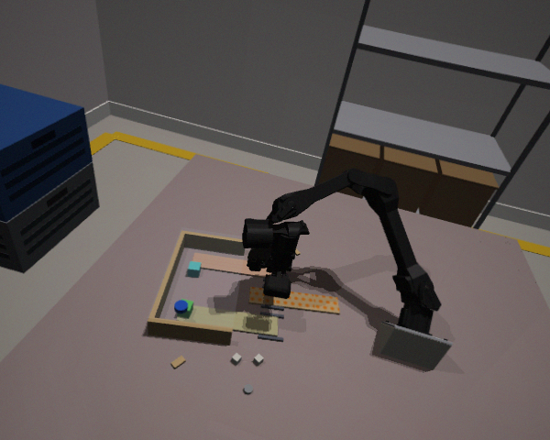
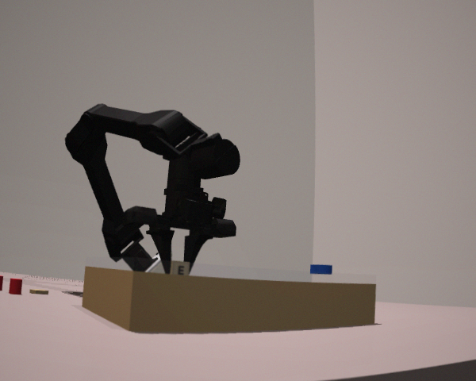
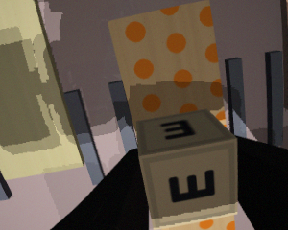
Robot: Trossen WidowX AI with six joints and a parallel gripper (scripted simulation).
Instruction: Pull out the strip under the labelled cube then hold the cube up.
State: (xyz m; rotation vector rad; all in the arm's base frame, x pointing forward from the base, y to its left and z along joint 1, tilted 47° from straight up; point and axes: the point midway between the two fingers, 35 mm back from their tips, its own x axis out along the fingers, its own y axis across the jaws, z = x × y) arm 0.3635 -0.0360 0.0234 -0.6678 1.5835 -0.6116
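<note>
The dotted strip lies 60 mm behind my gripper tip, 20 mm to the right of it and 50 mm below it. Also, from my gripper tip: labelled cube (10 mm above); grey disc (10 mm ahead, 260 mm to the left, 50 mm below); blue disc (200 mm ahead, 140 mm to the left, 20 mm above).
</note>
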